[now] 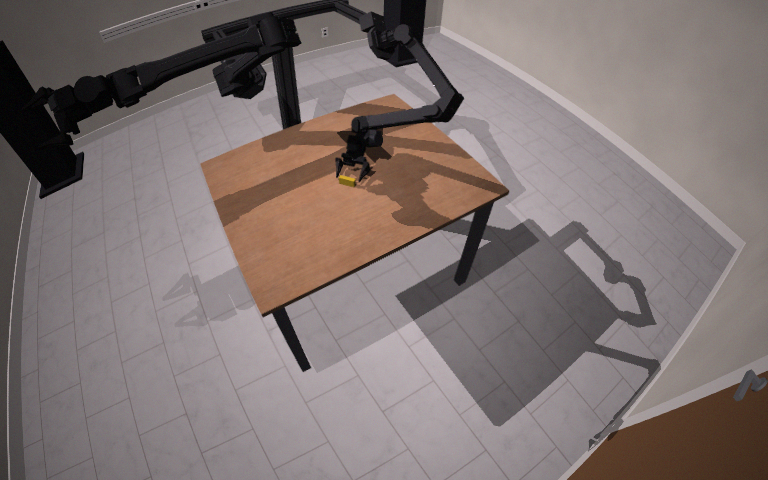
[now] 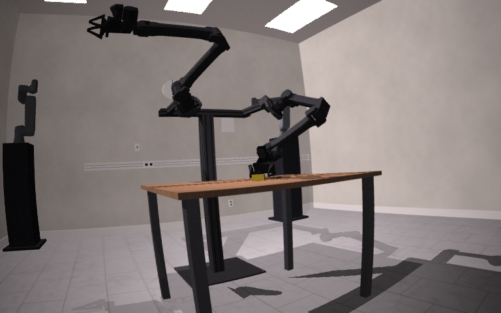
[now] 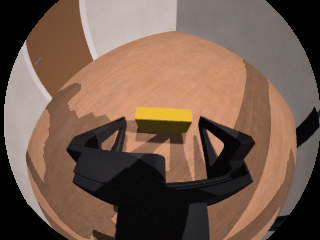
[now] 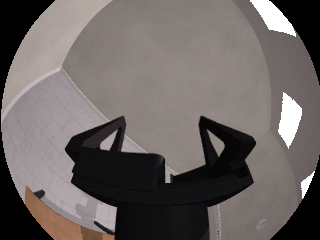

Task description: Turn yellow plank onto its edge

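The yellow plank is 10 mm to the right of my left hand, 10 mm below it and 10 mm ahead of it.
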